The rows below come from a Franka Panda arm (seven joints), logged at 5 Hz.
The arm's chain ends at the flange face. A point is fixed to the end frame.
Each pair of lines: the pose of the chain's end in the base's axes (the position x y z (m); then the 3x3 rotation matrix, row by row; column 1 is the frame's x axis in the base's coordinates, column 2 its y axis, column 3 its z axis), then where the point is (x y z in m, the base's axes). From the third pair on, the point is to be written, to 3 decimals.
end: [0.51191 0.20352 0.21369], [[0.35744 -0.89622 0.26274], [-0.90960 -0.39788 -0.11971], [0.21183 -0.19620 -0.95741]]
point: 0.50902 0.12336 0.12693
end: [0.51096 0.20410 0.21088], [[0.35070 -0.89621 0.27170], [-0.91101 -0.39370 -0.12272], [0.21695 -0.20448 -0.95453]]
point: 0.50854 0.12381 0.12423
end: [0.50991 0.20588 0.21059], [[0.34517 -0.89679 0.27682], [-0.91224 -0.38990 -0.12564], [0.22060 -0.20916 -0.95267]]
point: 0.508 0.125 0.124
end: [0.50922 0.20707 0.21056], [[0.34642 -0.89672 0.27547], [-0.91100 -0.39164 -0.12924], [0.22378 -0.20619 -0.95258]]
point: 0.507 0.126 0.124
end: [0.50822 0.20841 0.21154], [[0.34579 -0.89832 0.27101], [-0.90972 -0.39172 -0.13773], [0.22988 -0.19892 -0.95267]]
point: 0.505 0.127 0.126
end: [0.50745 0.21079 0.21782], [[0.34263 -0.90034 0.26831], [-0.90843 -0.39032 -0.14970], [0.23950 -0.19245 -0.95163]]
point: 0.504 0.128 0.133
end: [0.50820 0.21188 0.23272], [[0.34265 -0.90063 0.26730], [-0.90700 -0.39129 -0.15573], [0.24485 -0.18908 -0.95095]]
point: 0.505 0.129 0.149
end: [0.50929 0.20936 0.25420], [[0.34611 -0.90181 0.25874], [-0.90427 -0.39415 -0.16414], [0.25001 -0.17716 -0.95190]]
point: 0.505 0.126 0.171
